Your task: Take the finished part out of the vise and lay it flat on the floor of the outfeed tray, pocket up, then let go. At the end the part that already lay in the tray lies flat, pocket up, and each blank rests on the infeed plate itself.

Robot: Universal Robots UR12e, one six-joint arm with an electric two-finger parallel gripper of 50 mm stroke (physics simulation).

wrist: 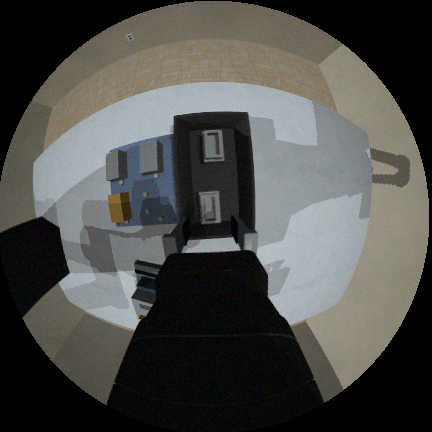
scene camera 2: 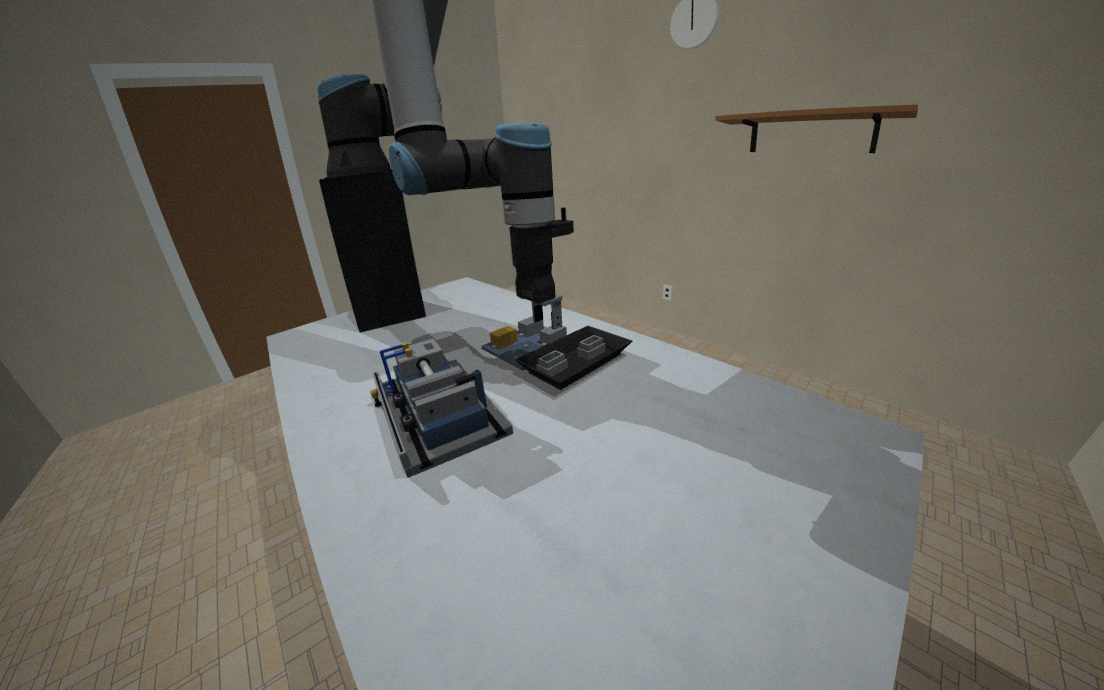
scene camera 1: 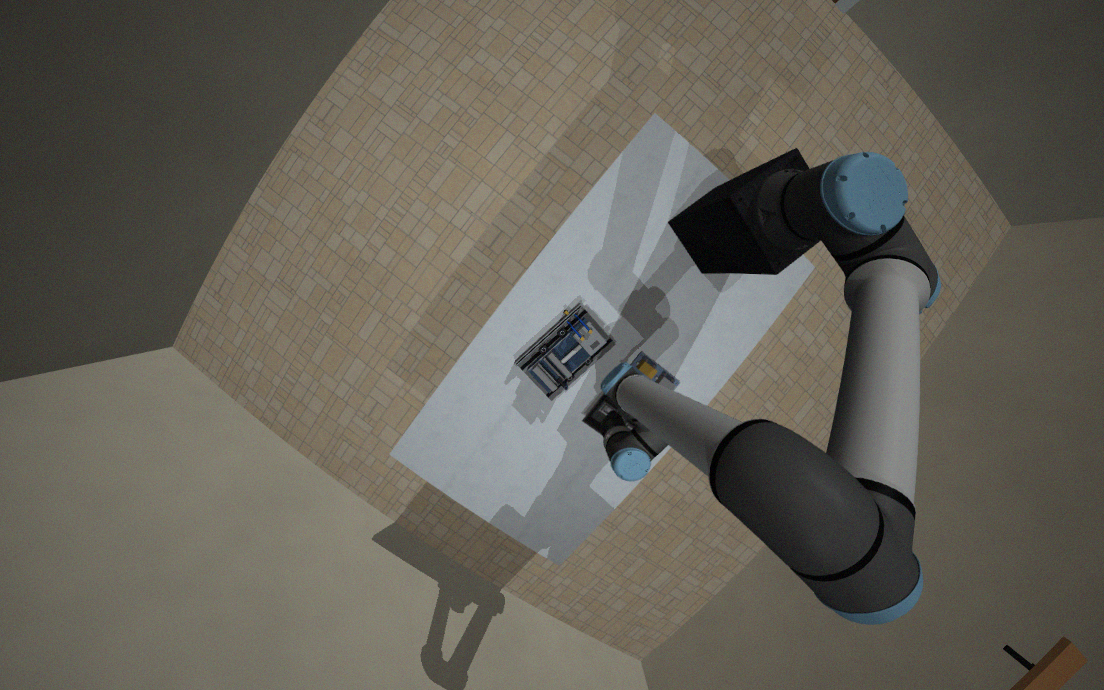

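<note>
My gripper is open and empty, above the tray's end nearest the vise in the wrist view. Two light grey parts lie in the black outfeed tray: the near part and the far part. Both look flat, pockets up, and apart. The vise shows no part between its jaws in scene camera 2. Two grey blanks and an orange block stand on the blue infeed plate; their undersides are hidden.
The infeed plate adjoins the tray's long wall and has several small pale pins. The vise stands across the table from the tray, with blue hoses at one end. The black robot pedestal stands at the table's far end.
</note>
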